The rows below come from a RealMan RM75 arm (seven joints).
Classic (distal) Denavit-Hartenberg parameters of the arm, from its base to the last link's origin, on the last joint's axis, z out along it. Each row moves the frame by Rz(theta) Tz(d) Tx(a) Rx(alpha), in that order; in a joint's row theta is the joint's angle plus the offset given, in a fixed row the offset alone. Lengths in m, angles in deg.
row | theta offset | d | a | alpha
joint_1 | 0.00 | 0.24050 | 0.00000 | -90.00
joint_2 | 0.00 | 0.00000 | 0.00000 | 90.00
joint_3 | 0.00 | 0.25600 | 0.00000 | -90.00
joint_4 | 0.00 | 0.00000 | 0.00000 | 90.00
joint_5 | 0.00 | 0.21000 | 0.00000 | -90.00
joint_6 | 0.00 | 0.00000 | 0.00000 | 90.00
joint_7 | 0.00 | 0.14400 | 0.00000 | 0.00
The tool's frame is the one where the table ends.
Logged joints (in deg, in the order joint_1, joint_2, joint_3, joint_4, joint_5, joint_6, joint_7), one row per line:
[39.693 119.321 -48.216 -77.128 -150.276 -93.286 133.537]
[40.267 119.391 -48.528 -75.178 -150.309 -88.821 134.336]
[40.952 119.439 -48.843 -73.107 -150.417 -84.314 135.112]
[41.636 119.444 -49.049 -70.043 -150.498 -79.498 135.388]
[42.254 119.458 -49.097 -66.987 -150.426 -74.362 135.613]
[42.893 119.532 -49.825 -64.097 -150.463 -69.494 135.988]
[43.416 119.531 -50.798 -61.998 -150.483 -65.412 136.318]
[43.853 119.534 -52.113 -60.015 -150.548 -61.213 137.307]
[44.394 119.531 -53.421 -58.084 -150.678 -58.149 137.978]
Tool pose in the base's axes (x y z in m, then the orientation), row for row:
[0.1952 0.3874 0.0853 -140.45 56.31 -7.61]
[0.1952 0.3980 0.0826 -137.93 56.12 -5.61]
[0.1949 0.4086 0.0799 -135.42 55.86 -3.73]
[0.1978 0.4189 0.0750 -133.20 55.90 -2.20]
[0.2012 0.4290 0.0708 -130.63 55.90 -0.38]
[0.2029 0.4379 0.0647 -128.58 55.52 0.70]
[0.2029 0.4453 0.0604 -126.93 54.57 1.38]
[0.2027 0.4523 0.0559 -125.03 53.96 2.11]
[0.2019 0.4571 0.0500 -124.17 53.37 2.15]
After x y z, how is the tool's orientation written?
As a rotation vector, in degrees.
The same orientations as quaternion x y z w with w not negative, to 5 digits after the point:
[-0.89850 0.36023 -0.04868 0.24608]
[-0.89198 0.36292 -0.03628 0.26711]
[-0.88501 0.36506 -0.02438 0.28789]
[-0.87802 0.36848 -0.01450 0.30510]
[-0.86950 0.37208 -0.00253 0.32484]
[-0.86285 0.37257 0.00470 0.34156]
[-0.85812 0.36893 0.00933 0.35698]
[-0.85176 0.36760 0.01437 0.37304]
[-0.84921 0.36500 0.01470 0.38131]

